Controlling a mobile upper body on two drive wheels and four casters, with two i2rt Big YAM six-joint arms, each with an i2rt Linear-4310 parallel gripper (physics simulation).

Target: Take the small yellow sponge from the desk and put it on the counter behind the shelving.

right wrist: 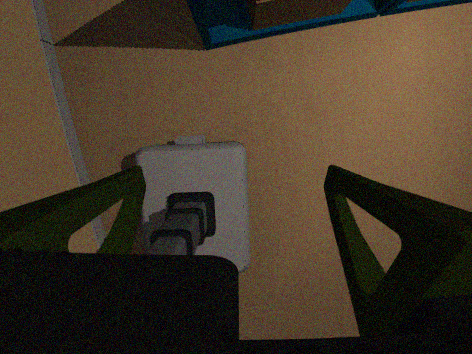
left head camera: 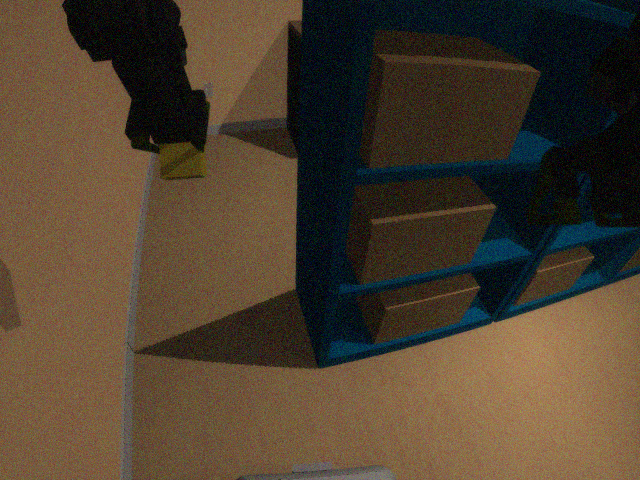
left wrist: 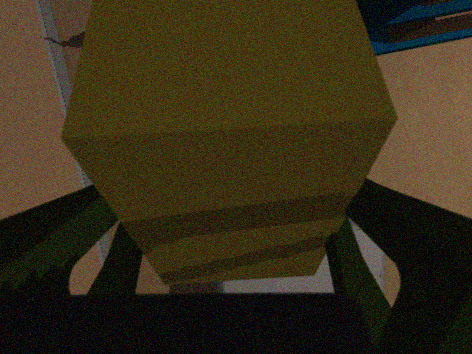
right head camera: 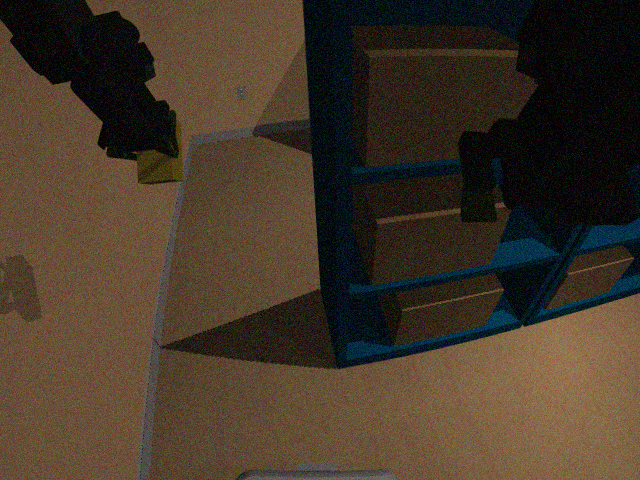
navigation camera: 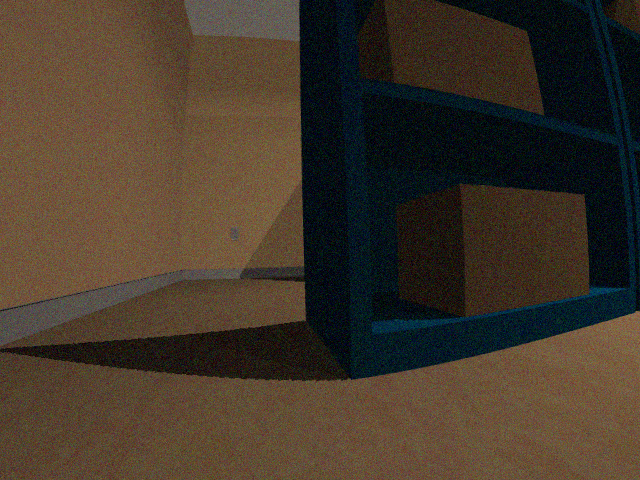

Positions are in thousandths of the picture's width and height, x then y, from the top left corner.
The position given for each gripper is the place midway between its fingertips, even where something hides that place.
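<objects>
Left gripper: visible in the left wrist view (497,496), the left head camera view (287,314) and the right head camera view (251,326); it is out of frame in the right wrist view and out of frame in the navigation camera view. Right gripper: visible in the left head camera view (880,457), the right head camera view (799,451) and the right wrist view (497,496); it is out of frame in the left wrist view and out of frame in the navigation camera view. Yellow sponge: visible in the left head camera view (277,334), the right head camera view (240,349) and the left wrist view (486,414); it is out of frame in the navigation camera view and out of frame in the right wrist view.
</objects>
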